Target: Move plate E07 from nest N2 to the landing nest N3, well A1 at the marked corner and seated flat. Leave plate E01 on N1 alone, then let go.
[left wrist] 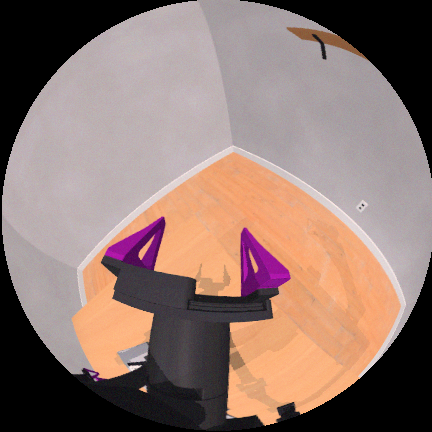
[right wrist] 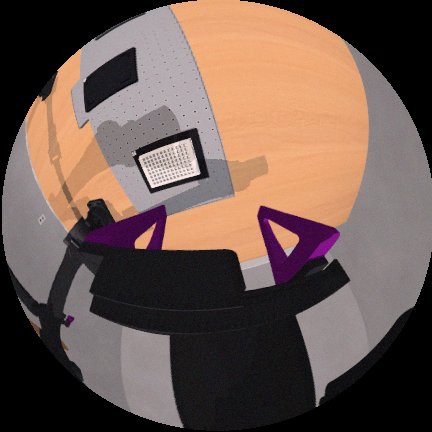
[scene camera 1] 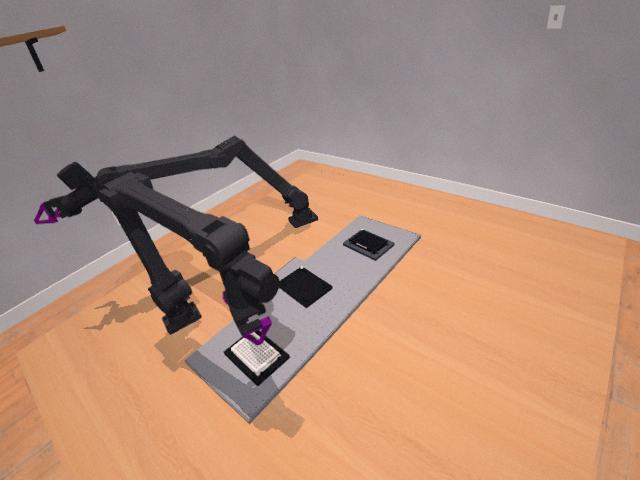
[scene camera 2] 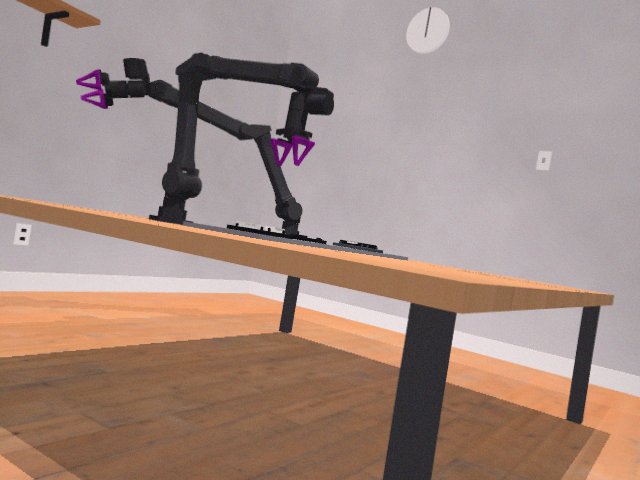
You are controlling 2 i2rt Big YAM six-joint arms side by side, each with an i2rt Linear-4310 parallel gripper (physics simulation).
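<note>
A white well plate (scene camera 1: 254,353) (right wrist: 170,164) lies in the black nest (scene camera 1: 258,379) (right wrist: 204,161) at the near end of the grey board and looks flat. A small white mark shows at one corner of that nest. The middle black nest (scene camera 1: 306,287) (right wrist: 112,80) holds no plate. A dark plate (scene camera 1: 368,239) lies on the far nest (scene camera 1: 374,255). The labels and well A1 are too small to read. My right gripper (scene camera 2: 288,164) (right wrist: 213,210) is open and empty, high above the board. My left gripper (scene camera 2: 79,88) (left wrist: 203,225) is open and empty, far from the plates.
The perforated grey board (scene camera 1: 320,320) (right wrist: 165,75) carries the three nests on the wooden table (scene camera 1: 439,351) (scene camera 2: 336,273). My two arms cross high above the table, beside the board. A wall shelf (scene camera 1: 31,37) (scene camera 2: 77,19) hangs at the upper left in the scene views.
</note>
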